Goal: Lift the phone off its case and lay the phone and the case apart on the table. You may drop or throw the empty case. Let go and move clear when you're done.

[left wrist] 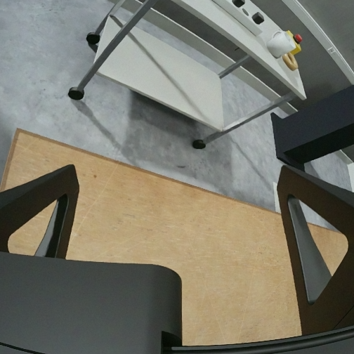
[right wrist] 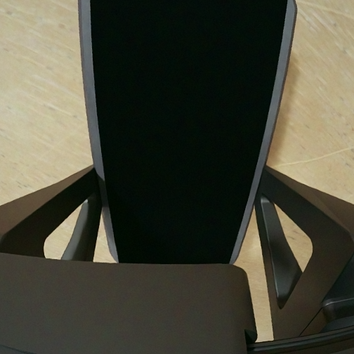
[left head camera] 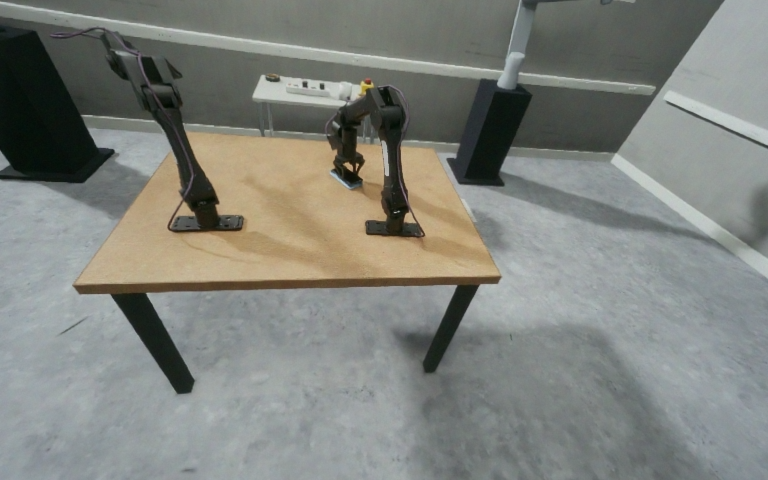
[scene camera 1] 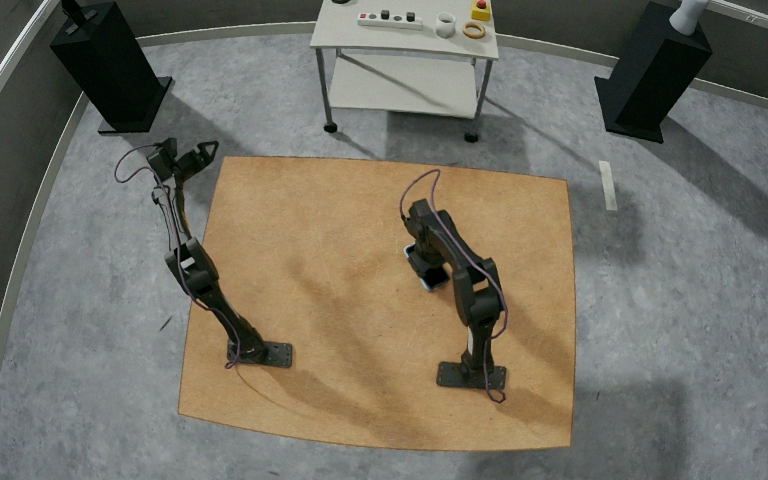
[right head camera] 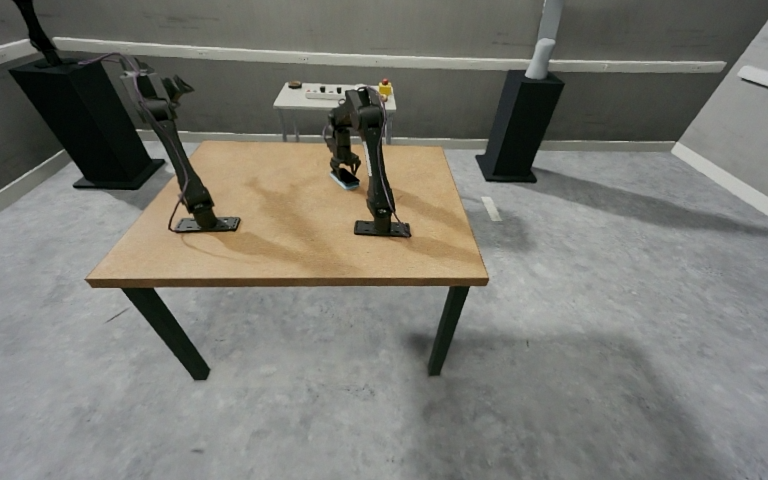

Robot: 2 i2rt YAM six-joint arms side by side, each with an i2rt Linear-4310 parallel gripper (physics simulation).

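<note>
The black phone point(left head camera: 351, 176) point(right head camera: 348, 176) point(scene camera 1: 434, 277) point(right wrist: 185, 115) is face up, with a thin grey edge in the right wrist view. The light blue case point(left head camera: 345, 182) point(right head camera: 342, 182) point(scene camera 1: 407, 249) shows directly beneath it, on the table; any gap between them is too small to tell. My right gripper point(left head camera: 348, 168) point(right head camera: 346, 168) point(right wrist: 177, 174) points down with its fingertips against the phone's two long sides, shut on it. Whether the tips also touch the case is hidden. My left gripper point(scene camera 1: 211, 148) point(left wrist: 177, 175) is open and empty, raised beyond the table's left edge.
The wooden table point(left head camera: 266, 271) point(right head camera: 271, 268) point(scene camera 1: 339, 198) carries both arm bases. Behind it stands a white trolley point(scene camera 1: 404, 48) point(left wrist: 159, 75) with a power strip point(scene camera 1: 389, 21), a white mug point(scene camera 1: 445, 25), a ring point(scene camera 1: 465, 28) and a yellow emergency button point(scene camera 1: 480, 12). Black pedestals stand farther out.
</note>
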